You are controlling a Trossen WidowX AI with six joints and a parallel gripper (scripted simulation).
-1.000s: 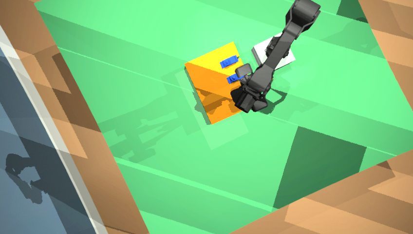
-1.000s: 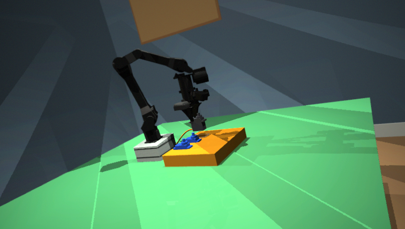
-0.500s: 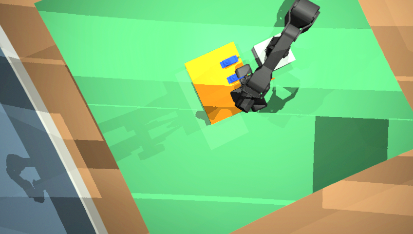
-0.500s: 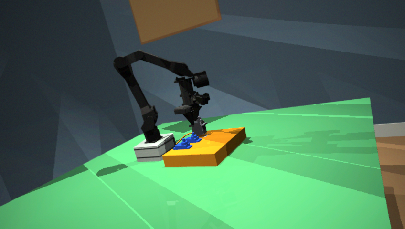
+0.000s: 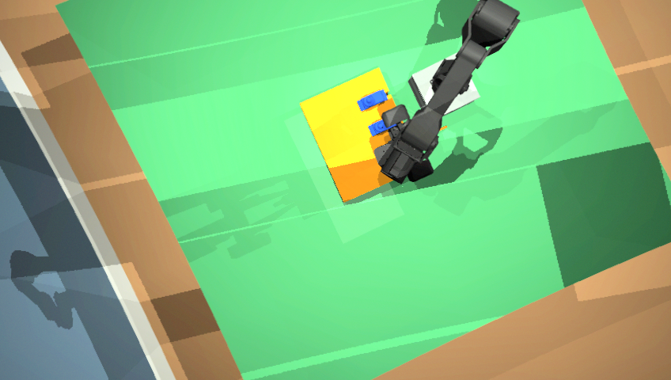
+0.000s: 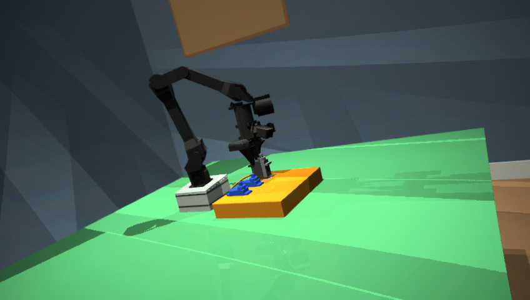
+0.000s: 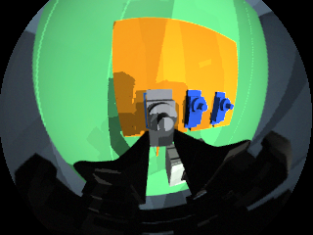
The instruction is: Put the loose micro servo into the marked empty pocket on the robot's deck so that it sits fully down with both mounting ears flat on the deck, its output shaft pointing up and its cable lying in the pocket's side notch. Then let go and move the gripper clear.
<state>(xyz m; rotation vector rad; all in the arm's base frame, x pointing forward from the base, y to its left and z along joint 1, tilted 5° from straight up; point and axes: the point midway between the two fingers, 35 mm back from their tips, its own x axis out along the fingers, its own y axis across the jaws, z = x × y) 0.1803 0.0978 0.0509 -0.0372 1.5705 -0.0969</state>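
Now: gripper tip 120 mm short of the yellow deck, 80 mm to the left of it and 80 mm above it.
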